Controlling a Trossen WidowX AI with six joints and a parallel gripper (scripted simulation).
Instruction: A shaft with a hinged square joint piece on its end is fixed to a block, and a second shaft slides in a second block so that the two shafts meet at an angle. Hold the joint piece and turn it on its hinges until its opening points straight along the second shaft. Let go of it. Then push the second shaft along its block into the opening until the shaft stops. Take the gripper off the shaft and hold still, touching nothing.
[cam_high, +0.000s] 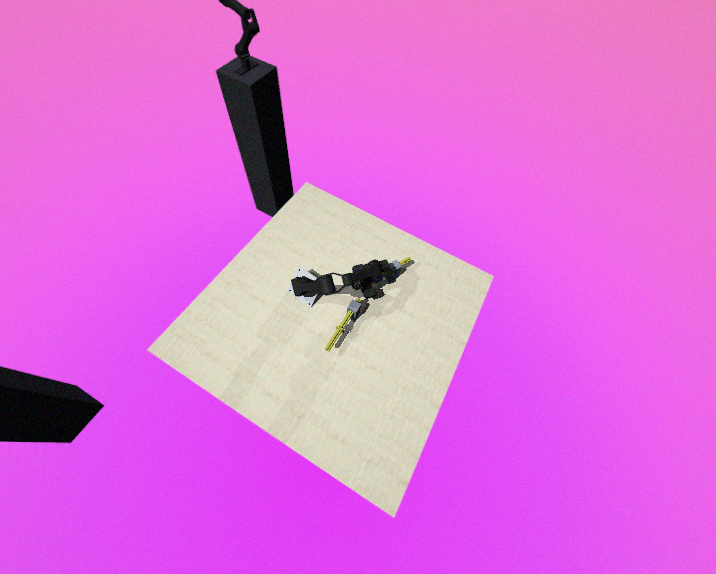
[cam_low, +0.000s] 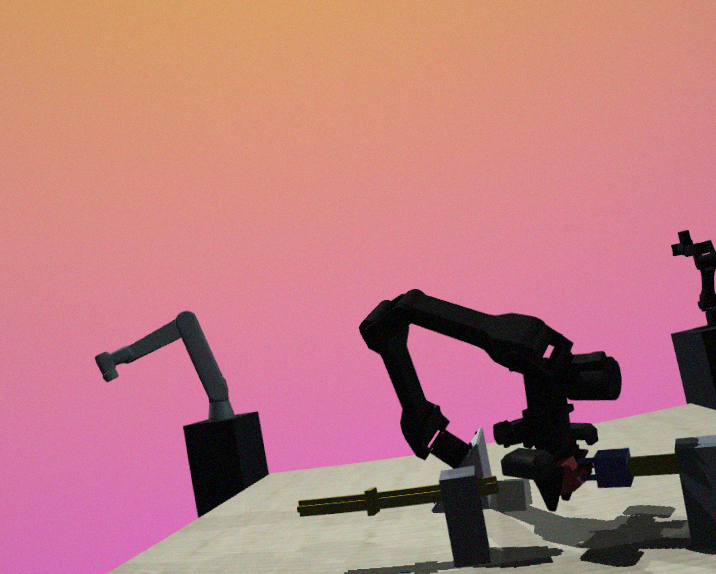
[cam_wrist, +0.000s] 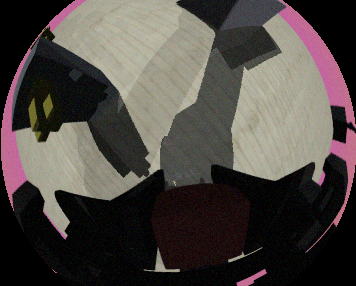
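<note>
Right now the red square joint piece is 5 cm above my gripper tip, 2 cm to the left of it and 1 cm ahead of it.
</note>
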